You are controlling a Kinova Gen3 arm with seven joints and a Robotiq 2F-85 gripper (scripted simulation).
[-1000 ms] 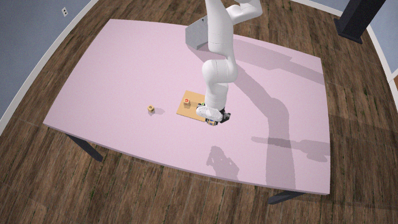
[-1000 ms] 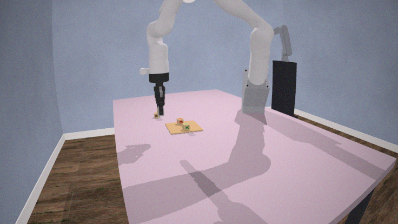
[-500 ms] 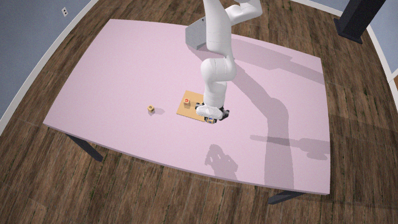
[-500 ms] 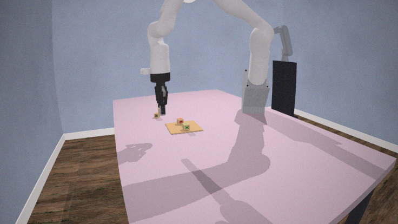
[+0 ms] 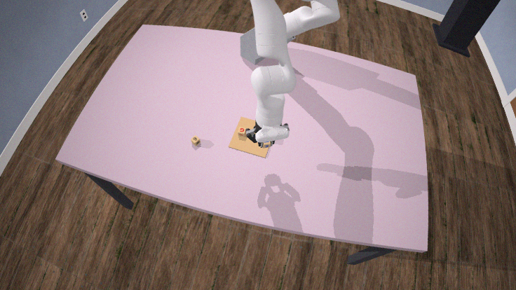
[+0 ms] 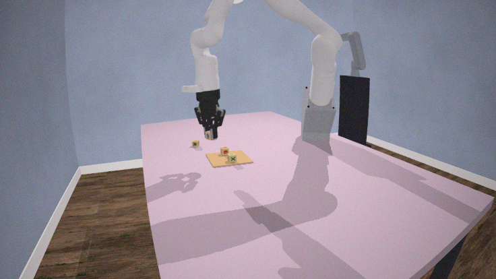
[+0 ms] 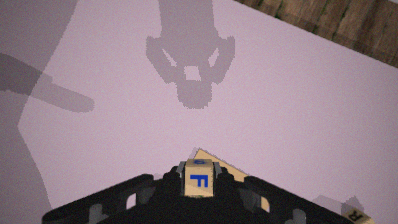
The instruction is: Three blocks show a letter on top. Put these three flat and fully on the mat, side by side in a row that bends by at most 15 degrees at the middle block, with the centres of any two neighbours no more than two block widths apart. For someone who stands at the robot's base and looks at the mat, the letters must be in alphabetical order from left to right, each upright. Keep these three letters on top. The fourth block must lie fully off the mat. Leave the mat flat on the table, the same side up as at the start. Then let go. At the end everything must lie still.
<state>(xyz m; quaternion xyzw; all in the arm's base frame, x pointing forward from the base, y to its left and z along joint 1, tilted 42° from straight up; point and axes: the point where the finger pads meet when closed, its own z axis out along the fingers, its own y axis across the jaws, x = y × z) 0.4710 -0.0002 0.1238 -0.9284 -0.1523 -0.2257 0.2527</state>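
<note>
Now: hand 7 cm past the tan mat, 6 cm to the left of it and 11 cm above it. Round my hand: blue N block (1 cm below); green D block (8 cm behind, 2 cm to the right, 10 cm below).
</note>
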